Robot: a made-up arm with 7 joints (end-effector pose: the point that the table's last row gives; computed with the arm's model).
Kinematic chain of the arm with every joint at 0, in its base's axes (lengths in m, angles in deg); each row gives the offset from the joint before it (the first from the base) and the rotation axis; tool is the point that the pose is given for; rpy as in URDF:
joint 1: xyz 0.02 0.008 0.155 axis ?
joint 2: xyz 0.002 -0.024 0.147 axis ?
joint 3: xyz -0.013 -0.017 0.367 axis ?
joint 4: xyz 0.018 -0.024 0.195 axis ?
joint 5: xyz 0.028 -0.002 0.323 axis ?
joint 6: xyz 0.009 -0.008 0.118 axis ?
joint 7: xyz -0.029 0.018 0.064 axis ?
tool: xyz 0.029 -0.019 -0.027 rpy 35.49 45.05 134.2
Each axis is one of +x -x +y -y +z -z.
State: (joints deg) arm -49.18 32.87 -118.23 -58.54 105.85 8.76 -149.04
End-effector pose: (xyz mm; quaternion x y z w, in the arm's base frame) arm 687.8 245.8 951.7 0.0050 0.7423 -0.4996 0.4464
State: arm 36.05 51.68 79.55 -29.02 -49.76 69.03 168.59
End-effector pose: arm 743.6 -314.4 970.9 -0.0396 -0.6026 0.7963 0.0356
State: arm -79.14 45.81 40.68 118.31 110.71 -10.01 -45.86
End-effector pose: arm 435.1 346.6 309.6 -0.0343 -0.9613 0.2016 0.1846
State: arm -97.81 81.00 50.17 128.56 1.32 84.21 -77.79
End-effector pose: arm 267.1 298.8 140.1 0.8257 0.2631 0.0073 0.4990
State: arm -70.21 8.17 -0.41 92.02 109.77 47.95 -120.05
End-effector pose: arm 297.7 497.0 708.8 -0.2040 -0.6034 -0.7591 0.1342
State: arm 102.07 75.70 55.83 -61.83 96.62 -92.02 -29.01
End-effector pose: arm 116.0 -759.9 706.7 -0.1753 -0.8917 0.3715 0.1898
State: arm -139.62 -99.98 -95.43 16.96 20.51 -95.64 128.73
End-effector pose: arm 645.7 -648.7 136.0 -0.4222 0.4801 -0.5690 0.5171
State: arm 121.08 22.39 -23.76 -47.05 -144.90 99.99 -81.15
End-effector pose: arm -173.1 71.4 1192.2 -0.4606 -0.3209 -0.7065 0.4310
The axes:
joint 1: -z
joint 2: +y
joint 3: -z
joint 4: +y
joint 5: -z
joint 6: +y
joint 7: -z

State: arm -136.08 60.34 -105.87 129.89 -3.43 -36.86 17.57
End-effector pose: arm -341.9 -96.4 490.5 0.4011 -0.1102 0.4975 0.7612
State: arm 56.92 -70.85 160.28 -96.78 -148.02 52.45 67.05
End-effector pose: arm -77.9 369.9 885.5 0.6686 0.5704 -0.2455 0.4091
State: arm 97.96 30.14 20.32 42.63 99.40 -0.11 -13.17
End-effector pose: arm -279.4 -678.6 921.9 0.8396 0.2971 -0.3466 0.2945
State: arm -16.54 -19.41 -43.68 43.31 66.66 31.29 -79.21
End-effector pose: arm -43.3 204.9 1211.5 0.0952 -0.3914 -0.9060 0.1299
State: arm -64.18 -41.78 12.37 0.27 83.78 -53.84 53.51
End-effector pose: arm -233.9 -602.8 1055.2 0.0858 -0.0725 0.1627 0.9803
